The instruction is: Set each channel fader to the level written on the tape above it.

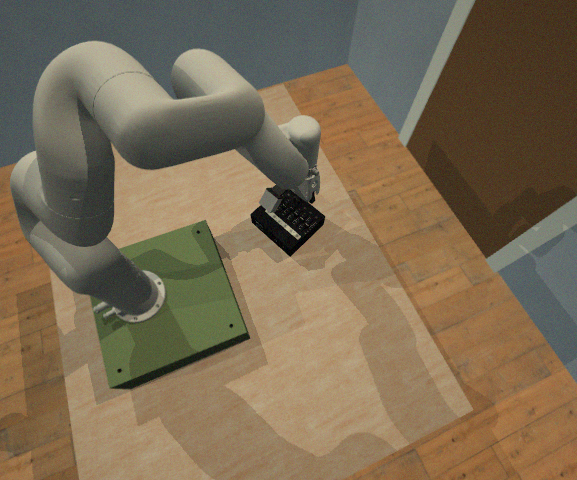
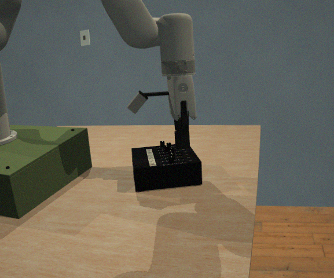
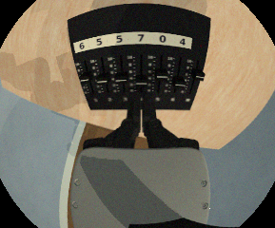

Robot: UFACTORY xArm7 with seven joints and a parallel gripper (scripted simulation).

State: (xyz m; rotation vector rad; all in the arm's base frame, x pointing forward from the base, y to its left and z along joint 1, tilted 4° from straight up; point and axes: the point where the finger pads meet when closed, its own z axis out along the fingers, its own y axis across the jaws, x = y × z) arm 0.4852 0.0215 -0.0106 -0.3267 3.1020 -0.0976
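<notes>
Now: hand 3 cm past the fader cap, 2 cm above it and 1 cm to the left of it. The rest, counted from my hand: master fader (6 cm to the left, 5 cm behind, 2 cm below).
</notes>
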